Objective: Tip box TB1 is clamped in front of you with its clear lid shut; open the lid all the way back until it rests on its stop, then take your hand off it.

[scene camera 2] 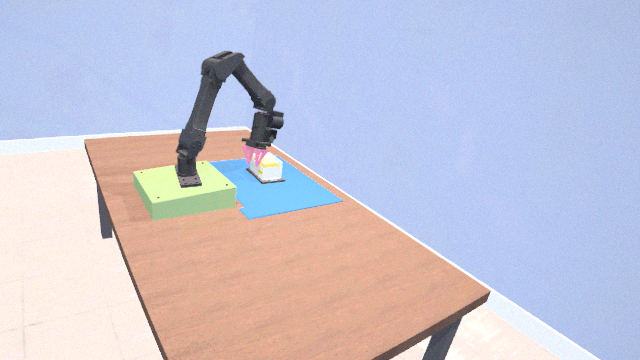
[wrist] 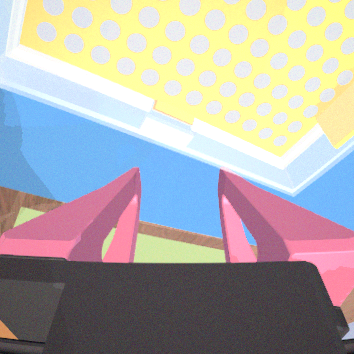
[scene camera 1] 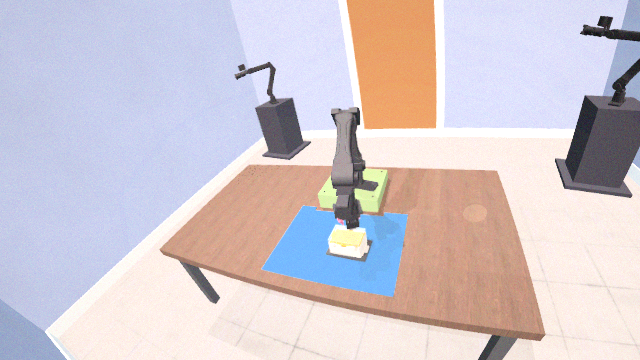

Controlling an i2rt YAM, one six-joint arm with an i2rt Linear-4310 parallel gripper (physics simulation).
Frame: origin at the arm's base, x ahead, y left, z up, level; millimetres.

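Seen in the pictures: gripper, fingertip midpoint: (scene camera 2: pixel 252 165) (wrist: pixel 179 177); arm's base, link origin: (scene camera 2: pixel 187 175).
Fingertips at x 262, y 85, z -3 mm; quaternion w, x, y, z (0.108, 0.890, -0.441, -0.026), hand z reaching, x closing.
Offsets run from my fingertips to a thing's middle. "pt": to the spot under its first point. Level surfaces: height alone.
Tip box TB1 {dz -19, dx +68, dy +31 mm} (scene camera 1: pixel 347 246) (scene camera 2: pixel 271 173) is a small whitish box on a dark base plate. Its yellow rack (wrist: pixel 215 60), full of grey round holes, shows through the top in the wrist view. The clear lid looks shut, though its outline is hard to make out. The near wall has a notch with a pale tab {pt dz +19, dx +32, dy +30 mm} (wrist: pixel 167 131). My gripper (scene camera 2: pixel 256 159) (wrist: pixel 179 177) points down with its pink fingers partly apart and nothing between them. It is at the box's side nearest the arm base. The right fingertip appears right by the rim; I cannot tell whether it touches.
The box stands on a blue mat {dz -58 mm} (scene camera 1: pixel 295 250) (scene camera 2: pixel 295 200) on a wooden table {dz -61 mm} (scene camera 1: pixel 450 260) (scene camera 2: pixel 300 280). The arm base is on a green block (scene camera 1: pixel 372 202) (scene camera 2: pixel 195 202) behind the mat. Two other arms on dark pedestals (scene camera 1: pixel 281 127) (scene camera 1: pixel 605 145) stand beyond the table.
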